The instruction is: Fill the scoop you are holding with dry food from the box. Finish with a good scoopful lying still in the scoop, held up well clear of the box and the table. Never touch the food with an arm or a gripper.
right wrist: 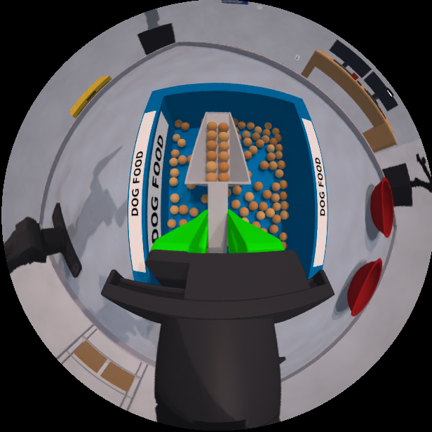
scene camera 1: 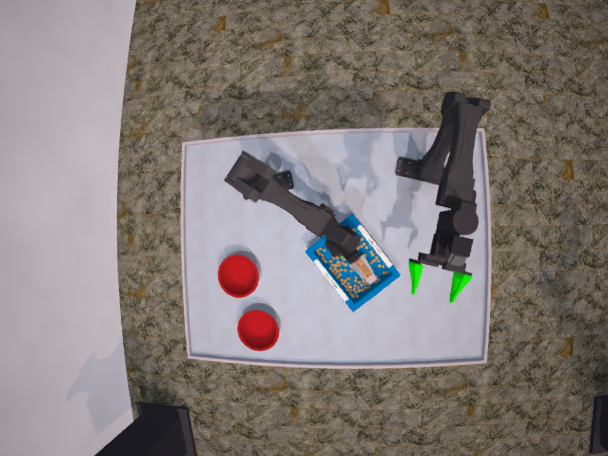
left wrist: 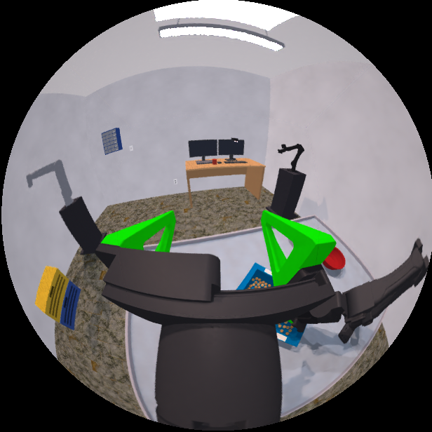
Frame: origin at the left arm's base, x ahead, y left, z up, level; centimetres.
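Where they show: left gripper, fingertip midpoint: (scene camera 1: 432, 298); left arm's base, link origin: (scene camera 1: 422, 171).
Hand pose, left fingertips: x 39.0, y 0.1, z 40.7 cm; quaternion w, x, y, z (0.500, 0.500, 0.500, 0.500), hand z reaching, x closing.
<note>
Things, the pixels of their top centre, and the offset from my left fingertips. "pt": a spot on its surface instead. Level surfaces: height alone.
- pale grey scoop, surface spot: (scene camera 1: 371, 281) pt dy -10.5, dx +4.2, dz -36.7 cm
- blue box, surface spot: (scene camera 1: 353, 304) pt dy -15.0, dx +13.2, dz -34.4 cm
- pale table, surface height: dz -40.7 cm
- raised rim, surface spot: (scene camera 1: 340, 367) pt dy -13.2, dx +39.5, dz -38.7 cm
My right gripper (right wrist: 217, 214) is shut on the handle of a pale grey scoop (right wrist: 194, 175) (scene camera 1: 371, 281). The scoop is over the inside of the blue box (scene camera 1: 353, 304) (right wrist: 227, 89) with DOG FOOD labels. Two rows of round brown food pieces (right wrist: 217, 150) (scene camera 1: 363, 270) lie in the scoop. More loose pieces (right wrist: 272, 200) (scene camera 1: 336, 270) (left wrist: 260, 284) are spread over the box floor. How high the scoop is above the floor I cannot tell. My left gripper (scene camera 1: 433, 295) (left wrist: 217, 215) is open and empty, right of the box in scene camera 1.
Two red bowls (scene camera 1: 238, 276) (scene camera 1: 258, 330) stand on the pale table (scene camera 1: 310, 340), left of the box in scene camera 1. A raised rim (scene camera 1: 340, 367) runs round the table. My left arm (scene camera 1: 457, 170) reaches down the table's right side.
</note>
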